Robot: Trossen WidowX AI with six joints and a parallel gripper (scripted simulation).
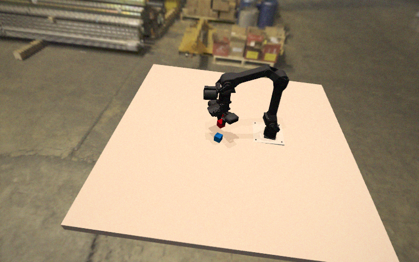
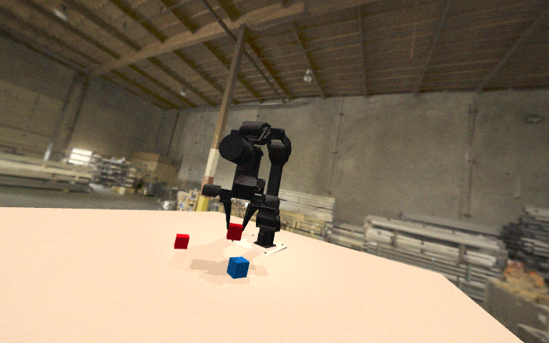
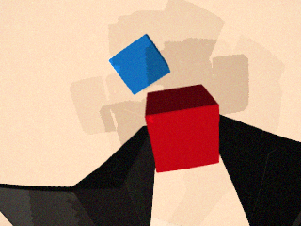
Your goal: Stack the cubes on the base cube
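The blue base cube lies 30 mm to the left of my gripper tip and 80 mm below it.
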